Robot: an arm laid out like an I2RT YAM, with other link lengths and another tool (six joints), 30 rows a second.
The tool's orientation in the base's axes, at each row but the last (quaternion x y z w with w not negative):
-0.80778 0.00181 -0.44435 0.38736
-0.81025 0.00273 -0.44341 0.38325
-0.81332 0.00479 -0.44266 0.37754
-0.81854 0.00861 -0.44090 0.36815
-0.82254 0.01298 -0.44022 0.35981
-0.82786 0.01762 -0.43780 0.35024
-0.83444 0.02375 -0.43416 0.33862
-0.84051 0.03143 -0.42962 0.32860
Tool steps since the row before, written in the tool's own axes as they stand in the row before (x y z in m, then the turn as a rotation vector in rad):
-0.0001 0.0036 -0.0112 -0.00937 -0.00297 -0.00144
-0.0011 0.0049 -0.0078 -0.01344 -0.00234 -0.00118
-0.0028 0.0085 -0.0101 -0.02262 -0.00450 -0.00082
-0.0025 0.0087 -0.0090 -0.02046 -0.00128 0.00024
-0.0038 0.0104 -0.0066 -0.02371 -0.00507 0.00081
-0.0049 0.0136 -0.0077 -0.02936 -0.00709 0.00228
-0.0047 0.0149 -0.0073 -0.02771 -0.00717 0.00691
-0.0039 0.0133 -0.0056 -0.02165 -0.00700 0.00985
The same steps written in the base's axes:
-0.0069 -0.0095 0.0011 -0.00772 0.00443 -0.00441
-0.0046 -0.0079 -0.0014 -0.00979 0.00555 -0.00780
-0.0062 -0.0113 -0.0040 -0.01582 0.01045 -0.01316
-0.0054 -0.0108 -0.0040 -0.01273 0.00801 -0.01394
-0.0041 -0.0102 -0.0067 -0.01542 0.01224 -0.01418
-0.0049 -0.0130 -0.0087 -0.01837 0.01649 -0.01755
-0.0045 -0.0139 -0.0092 -0.01394 0.01853 -0.01815
-0.0036 -0.0120 -0.0081 -0.00790 0.01791 -0.01522

